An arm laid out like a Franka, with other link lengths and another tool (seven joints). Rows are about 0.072 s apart.
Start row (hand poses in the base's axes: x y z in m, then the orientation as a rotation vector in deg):
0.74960, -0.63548, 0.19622, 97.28, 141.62, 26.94
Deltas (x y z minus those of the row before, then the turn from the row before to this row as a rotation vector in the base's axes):
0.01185, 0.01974, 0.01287, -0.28, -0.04, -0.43
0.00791, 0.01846, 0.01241, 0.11, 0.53, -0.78
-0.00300, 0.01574, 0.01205, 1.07, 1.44, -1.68
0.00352, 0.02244, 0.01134, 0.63, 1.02, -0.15
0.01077, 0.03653, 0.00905, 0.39, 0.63, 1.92
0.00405, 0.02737, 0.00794, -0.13, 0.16, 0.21
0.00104, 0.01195, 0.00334, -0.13, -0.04, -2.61
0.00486, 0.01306, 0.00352, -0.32, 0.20, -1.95
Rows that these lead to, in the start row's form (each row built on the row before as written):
0.76145, -0.61574, 0.20909, 97.65, 141.13, 26.56
0.76936, -0.59728, 0.22150, 98.93, 140.76, 26.23
0.76636, -0.58154, 0.23355, 102.21, 140.28, 26.37
0.76988, -0.55910, 0.24489, 103.30, 140.93, 26.39
0.78065, -0.52257, 0.25394, 101.64, 143.37, 26.53
0.78470, -0.49520, 0.26188, 101.46, 143.66, 26.24
0.78574, -0.48325, 0.26522, 104.41, 140.96, 25.96
0.79060, -0.47019, 0.26874, 106.64, 139.00, 25.27

